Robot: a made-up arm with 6 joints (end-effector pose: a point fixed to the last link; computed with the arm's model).
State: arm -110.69 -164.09 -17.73 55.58 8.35 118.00
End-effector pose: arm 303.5 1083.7 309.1 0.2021 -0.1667 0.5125 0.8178
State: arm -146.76 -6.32 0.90 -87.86 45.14 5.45
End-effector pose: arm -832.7 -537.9 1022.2 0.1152 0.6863 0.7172 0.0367
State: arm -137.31 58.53 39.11 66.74 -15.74 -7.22
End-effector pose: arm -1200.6 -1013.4 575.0 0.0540 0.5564 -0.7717 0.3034
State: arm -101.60 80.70 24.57 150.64 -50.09 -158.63
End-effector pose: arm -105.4 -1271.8 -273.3 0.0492 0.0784 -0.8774 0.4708
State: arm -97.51 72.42 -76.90 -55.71 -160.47 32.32
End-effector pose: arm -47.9 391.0 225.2 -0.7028 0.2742 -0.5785 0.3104
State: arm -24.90 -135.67 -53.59 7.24 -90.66 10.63
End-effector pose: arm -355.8 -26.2 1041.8 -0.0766 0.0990 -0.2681 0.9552
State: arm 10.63 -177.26 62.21 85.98 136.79 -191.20
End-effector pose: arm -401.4 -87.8 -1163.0 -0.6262 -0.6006 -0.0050 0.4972
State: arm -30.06 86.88 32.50 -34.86 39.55 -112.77
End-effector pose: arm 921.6 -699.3 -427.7 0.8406 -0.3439 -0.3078 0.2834
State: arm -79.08 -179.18 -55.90 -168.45 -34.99 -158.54
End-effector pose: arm 63.5 576.0 719.7 0.6845 0.6629 0.3021 0.0279
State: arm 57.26 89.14 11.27 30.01 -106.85 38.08
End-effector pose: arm 628.4 697.2 -547.9 0.6438 -0.7120 -0.1654 0.2263
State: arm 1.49 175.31 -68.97 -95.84 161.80 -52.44
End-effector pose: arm -246.7 11.4 846.0 -0.3969 0.5196 0.0752 0.7529
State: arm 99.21 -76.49 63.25 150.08 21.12 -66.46
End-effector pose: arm 83.7 -1463.9 1201.4 0.2568 -0.7292 -0.1268 0.6214
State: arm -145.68 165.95 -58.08 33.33 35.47 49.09
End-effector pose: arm 469.4 497.5 502.5 0.8008 0.0416 0.1656 0.5741
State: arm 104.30 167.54 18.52 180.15 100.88 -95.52
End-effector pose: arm 18.9 -782.6 -697.4 0.2431 -0.6755 -0.0028 0.6961
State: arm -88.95 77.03 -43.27 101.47 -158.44 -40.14
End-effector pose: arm 38.9 -224.8 -403.3 0.3977 -0.8113 0.1303 0.4083
